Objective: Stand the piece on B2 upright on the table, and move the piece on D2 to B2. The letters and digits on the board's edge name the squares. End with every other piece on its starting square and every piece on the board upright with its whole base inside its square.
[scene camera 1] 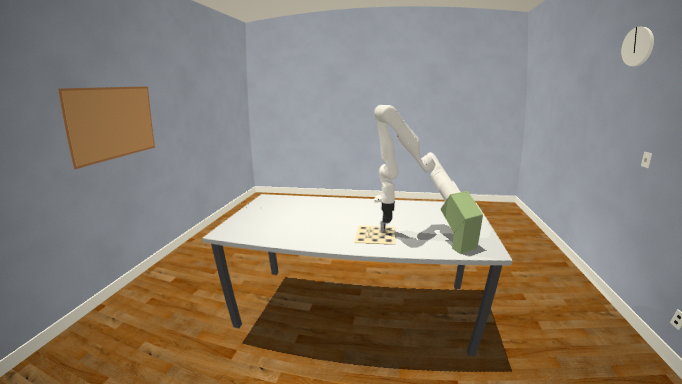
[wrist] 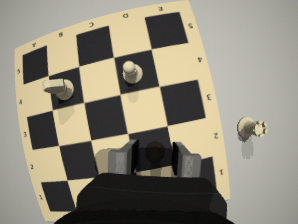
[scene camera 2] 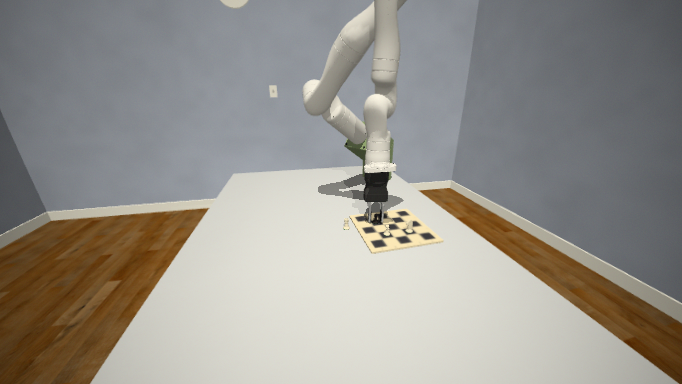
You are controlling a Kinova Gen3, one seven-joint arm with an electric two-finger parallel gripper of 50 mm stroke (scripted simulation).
Observation:
In view: my gripper (scene camera 2: 375,220) and a chessboard (scene camera 2: 373,235).
The chessboard shows as well in the wrist view (wrist: 66,142). My gripper shows as well in the wrist view (wrist: 155,152).

